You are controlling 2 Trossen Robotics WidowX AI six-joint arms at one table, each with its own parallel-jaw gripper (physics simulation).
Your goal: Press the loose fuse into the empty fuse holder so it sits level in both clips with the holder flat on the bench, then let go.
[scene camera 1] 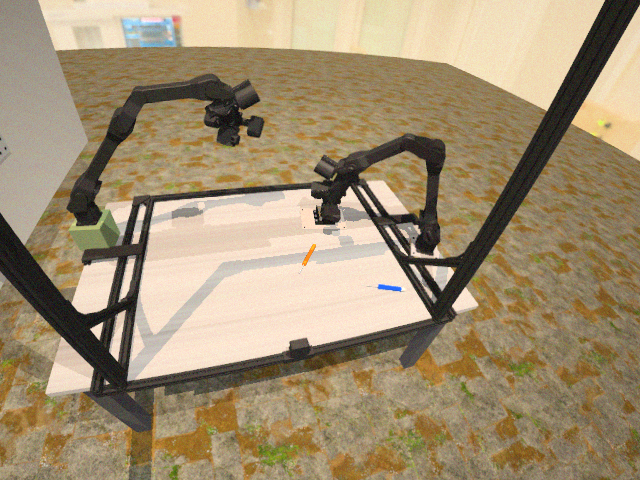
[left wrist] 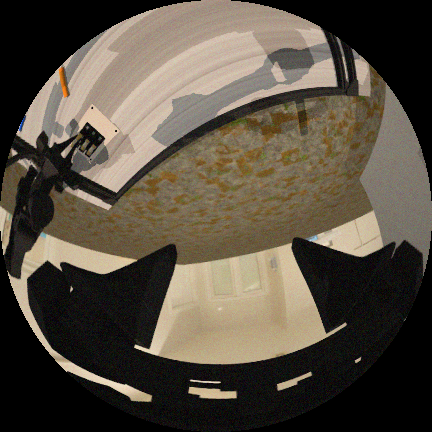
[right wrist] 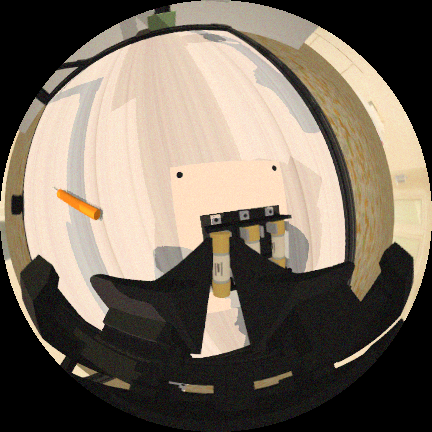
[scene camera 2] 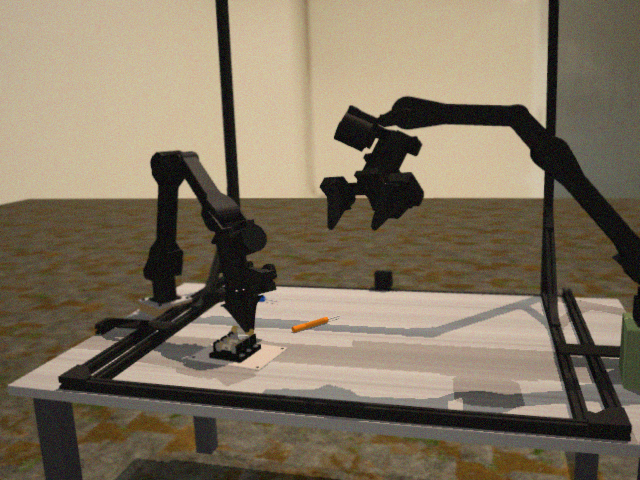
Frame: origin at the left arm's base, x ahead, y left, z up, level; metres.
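Seen in the pictures: left gripper, between the fingertips: (scene camera 1: 240, 130) (left wrist: 236, 247) (scene camera 2: 350, 228); right gripper, between the fingertips: (scene camera 1: 321, 214) (left wrist: 78, 136) (right wrist: 220, 242) (scene camera 2: 249, 331); left arm's base, origin of its link: (scene camera 1: 89, 219); right arm's base, origin of its link: (scene camera 1: 424, 248) (scene camera 2: 165, 299).
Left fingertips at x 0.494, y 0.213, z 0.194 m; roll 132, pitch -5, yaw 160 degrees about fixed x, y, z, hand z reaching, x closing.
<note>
Offsets run from my left fingertips to a thing's top centre. "spot": to the spot under its first point.
The black fuse holder (scene camera 1: 317, 217) (scene camera 2: 235, 352) (left wrist: 93, 134) (right wrist: 257, 215) lies on a pale plate {spot: 0.129 m right, 0.227 m ahead, 0.300 m down} (scene camera 2: 269, 356) (left wrist: 103, 118) (right wrist: 225, 187). Two fuses sit in its bays at the right in the right wrist view. My right gripper (scene camera 2: 248, 329) is shut on the loose fuse {0.158 m right, 0.303 m ahead, 0.254 m down} (right wrist: 221, 272), which has brass-coloured ends and a pale middle. The fuse is over the holder's left bay in the right wrist view, lengthwise with the seated fuses; its ends show at the holder's top in scene camera 2. Clip contact is hidden. My left gripper (scene camera 1: 241, 134) (scene camera 2: 353, 227) (left wrist: 236, 247) is open and empty, high above the table.
An orange screwdriver {0.342 m right, 0.204 m ahead, 0.289 m down} (scene camera 1: 309, 254) (scene camera 2: 310, 324) (left wrist: 63, 82) (right wrist: 77, 204) lies near the holder. A blue screwdriver {0.488 m right, 0.429 m ahead, 0.288 m down} (scene camera 1: 389, 287) (scene camera 2: 262, 298) lies farther off. A green block (scene camera 1: 93, 235) (right wrist: 161, 20) is at the left arm's base. Black frame rails border the table.
</note>
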